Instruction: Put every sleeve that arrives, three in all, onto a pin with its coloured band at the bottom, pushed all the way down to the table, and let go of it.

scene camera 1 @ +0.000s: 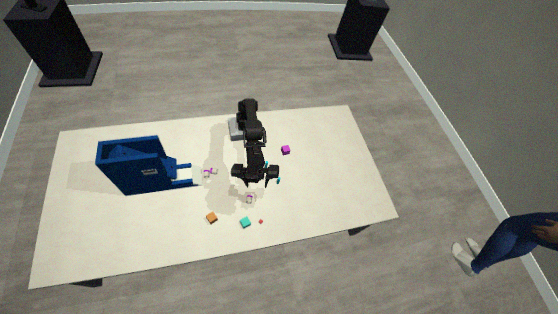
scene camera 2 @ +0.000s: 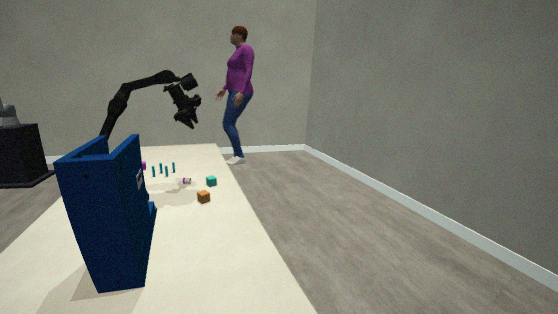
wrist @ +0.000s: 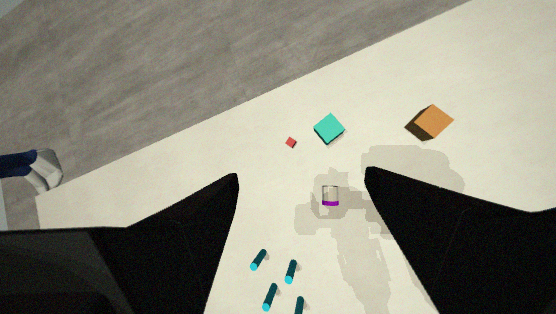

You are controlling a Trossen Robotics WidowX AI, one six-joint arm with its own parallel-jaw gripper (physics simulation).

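A pale sleeve with a purple band (scene camera 1: 249, 199) (scene camera 2: 186, 180) (wrist: 330, 195) lies on its side on the table, its band towards the arm's base. Two more purple-banded sleeves, one (scene camera 1: 206, 174) beside the other (scene camera 1: 214, 171), are close together by the blue dispenser's rails. Several thin teal pins stand upright in a group; one pin (scene camera 1: 278, 180) (scene camera 2: 173, 167) (wrist: 258, 259) and another pin (scene camera 2: 166, 171) (wrist: 291, 271) show bare. The arm hides part of the group in scene camera 1. My gripper (scene camera 1: 256, 186) (scene camera 2: 194, 125) (wrist: 300, 177) is open and empty, high above the table.
The tall blue dispenser (scene camera 1: 125, 175) (scene camera 2: 100, 225) stands on the table. An orange cube (scene camera 1: 211, 218) (scene camera 2: 203, 197) (wrist: 435, 121), a teal cube (scene camera 1: 245, 222) (scene camera 2: 211, 181) (wrist: 329, 128) and a small red cube (scene camera 1: 260, 221) (wrist: 291, 142) lie beyond the single sleeve. A purple cube (scene camera 1: 285, 149) lies nearer the arm's base.
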